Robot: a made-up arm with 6 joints.
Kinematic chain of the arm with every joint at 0, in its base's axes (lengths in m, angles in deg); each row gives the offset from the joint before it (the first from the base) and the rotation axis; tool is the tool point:
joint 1: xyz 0 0 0.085 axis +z
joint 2: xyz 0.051 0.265 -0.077 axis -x
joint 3: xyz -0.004 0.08 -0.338 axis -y
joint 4: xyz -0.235 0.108 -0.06 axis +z
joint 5: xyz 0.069 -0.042 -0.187 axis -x
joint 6: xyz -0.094 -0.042 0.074 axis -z
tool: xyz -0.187 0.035 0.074
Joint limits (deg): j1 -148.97..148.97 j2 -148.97..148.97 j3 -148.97..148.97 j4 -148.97..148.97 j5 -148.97..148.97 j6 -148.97..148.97
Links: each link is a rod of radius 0.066 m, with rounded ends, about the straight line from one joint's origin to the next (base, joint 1, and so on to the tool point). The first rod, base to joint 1, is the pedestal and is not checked.
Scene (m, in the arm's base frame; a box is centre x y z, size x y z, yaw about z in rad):
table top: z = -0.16
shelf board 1: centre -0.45 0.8 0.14 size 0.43 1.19 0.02 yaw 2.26
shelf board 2: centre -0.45 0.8 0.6 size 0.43 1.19 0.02 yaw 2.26
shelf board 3: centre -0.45 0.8 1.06 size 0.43 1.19 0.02 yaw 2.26
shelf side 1: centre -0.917 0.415 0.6 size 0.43 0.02 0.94 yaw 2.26
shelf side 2: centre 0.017 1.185 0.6 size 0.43 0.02 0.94 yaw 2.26
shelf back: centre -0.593 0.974 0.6 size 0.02 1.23 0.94 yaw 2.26
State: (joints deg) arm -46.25 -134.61 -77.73 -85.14 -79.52 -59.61
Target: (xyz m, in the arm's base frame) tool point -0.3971 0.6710 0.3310
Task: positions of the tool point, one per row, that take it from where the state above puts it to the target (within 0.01 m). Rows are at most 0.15 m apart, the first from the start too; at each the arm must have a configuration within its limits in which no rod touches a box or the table.
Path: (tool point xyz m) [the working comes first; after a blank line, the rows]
Joints at the target: -19.42 -108.73 -45.24 -72.63 -86.22 -74.76
Straight joint move there: clear.

1: -0.3244 0.4382 0.2830
2: -0.3561 0.5524 0.3269
3: -0.3971 0.6710 0.3310

